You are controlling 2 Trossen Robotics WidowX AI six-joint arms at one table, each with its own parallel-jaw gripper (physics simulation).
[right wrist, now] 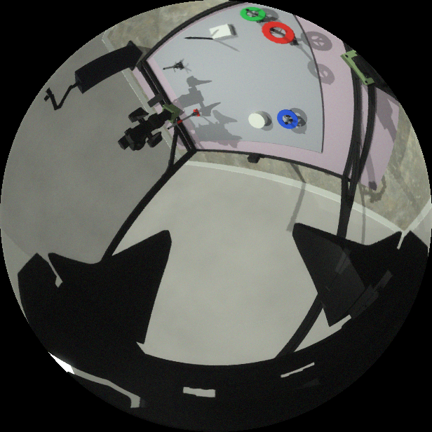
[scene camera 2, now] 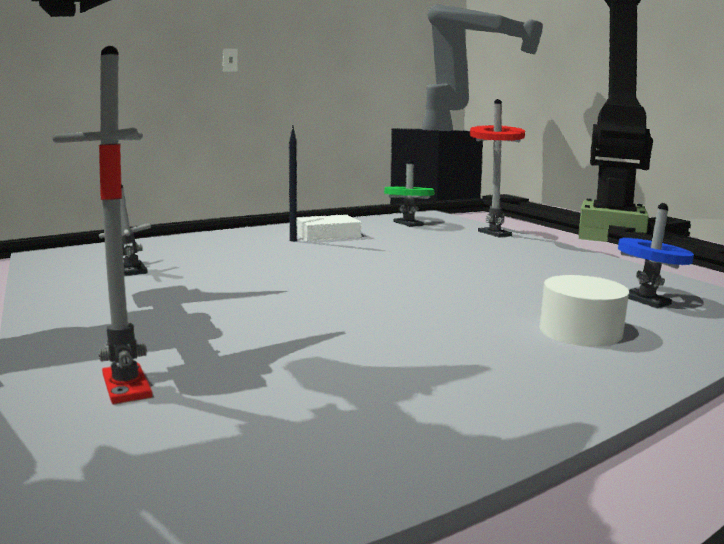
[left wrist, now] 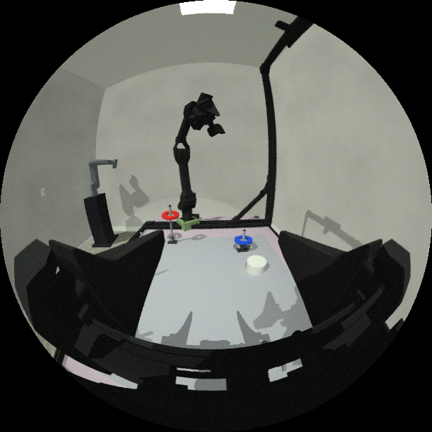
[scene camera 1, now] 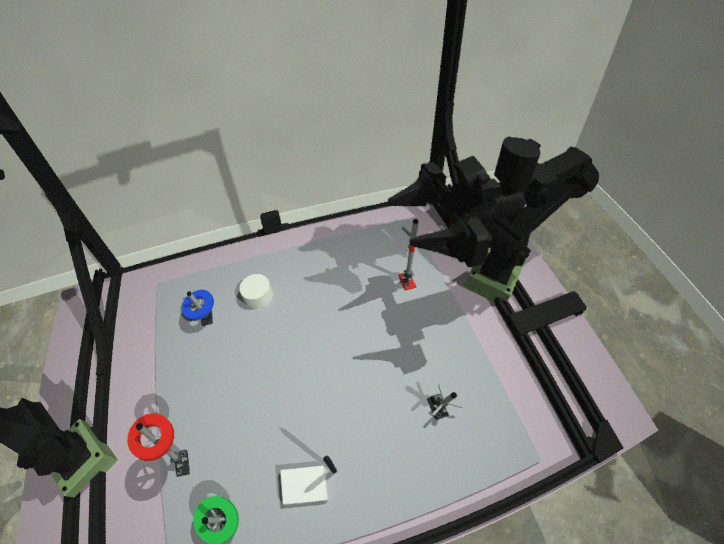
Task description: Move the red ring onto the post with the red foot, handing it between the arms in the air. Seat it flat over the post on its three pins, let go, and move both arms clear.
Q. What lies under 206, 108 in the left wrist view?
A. The right gripper.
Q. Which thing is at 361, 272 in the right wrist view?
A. The right gripper.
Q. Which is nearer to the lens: the blue ring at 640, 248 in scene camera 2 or the white block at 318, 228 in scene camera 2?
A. The blue ring.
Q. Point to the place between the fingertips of the left gripper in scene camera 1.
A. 398, 221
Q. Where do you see a red ring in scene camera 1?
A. At 162, 447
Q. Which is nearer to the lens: the blue ring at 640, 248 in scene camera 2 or the dark spike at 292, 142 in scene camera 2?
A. The blue ring.
